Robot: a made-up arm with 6 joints.
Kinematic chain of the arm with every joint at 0, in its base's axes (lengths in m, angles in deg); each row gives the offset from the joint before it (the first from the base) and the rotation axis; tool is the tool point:
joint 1: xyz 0 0 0.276 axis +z
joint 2: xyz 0 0 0 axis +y
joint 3: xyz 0 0 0.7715 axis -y
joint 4: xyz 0 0 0 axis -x
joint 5: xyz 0.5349 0 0 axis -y
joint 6: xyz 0 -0.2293 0 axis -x
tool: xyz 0 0 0
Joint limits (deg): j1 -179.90..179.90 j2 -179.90..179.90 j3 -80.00..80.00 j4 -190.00..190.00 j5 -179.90..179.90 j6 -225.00..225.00
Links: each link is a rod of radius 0.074 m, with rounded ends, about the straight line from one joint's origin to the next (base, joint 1, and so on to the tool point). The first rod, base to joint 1, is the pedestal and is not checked.
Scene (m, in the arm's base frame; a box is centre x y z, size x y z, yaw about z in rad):
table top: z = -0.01
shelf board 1: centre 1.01 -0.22 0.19 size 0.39 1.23 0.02 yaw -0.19
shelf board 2: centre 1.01 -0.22 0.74 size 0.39 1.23 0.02 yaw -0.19
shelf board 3: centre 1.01 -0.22 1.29 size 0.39 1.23 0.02 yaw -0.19
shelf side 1: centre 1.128 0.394 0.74 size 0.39 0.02 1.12 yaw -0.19
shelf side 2: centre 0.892 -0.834 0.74 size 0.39 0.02 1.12 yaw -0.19
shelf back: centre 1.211 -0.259 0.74 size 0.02 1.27 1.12 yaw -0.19
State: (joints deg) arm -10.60 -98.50 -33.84 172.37 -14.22 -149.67
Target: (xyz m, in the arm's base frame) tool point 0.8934 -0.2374 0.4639
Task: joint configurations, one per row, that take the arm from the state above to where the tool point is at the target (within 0.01 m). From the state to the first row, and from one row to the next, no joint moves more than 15 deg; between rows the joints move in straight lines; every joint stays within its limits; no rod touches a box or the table.
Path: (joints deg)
1: -6.79 -85.09 -34.86 174.50 -12.63 -146.59
2: -2.98 -71.69 -35.87 176.63 -11.04 -143.51
3: 0.84 -58.28 -36.89 178.76 -9.45 -140.43
4: 4.65 -44.88 -37.90 180.88 -7.86 -137.35
5: 8.46 -31.47 -38.92 183.01 -6.27 -134.27
6: 12.27 -18.06 -39.93 185.14 -4.68 -131.19
7: 4.17 -6.02 -34.31 179.87 -6.59 -134.89
8: -3.94 6.03 -28.70 174.60 -8.50 -138.58
9: -12.04 18.07 -23.08 169.33 -10.41 -142.28
10: -20.15 30.12 -17.46 164.05 -12.31 -145.97
11: -28.25 42.16 -11.84 158.78 -14.22 -149.67

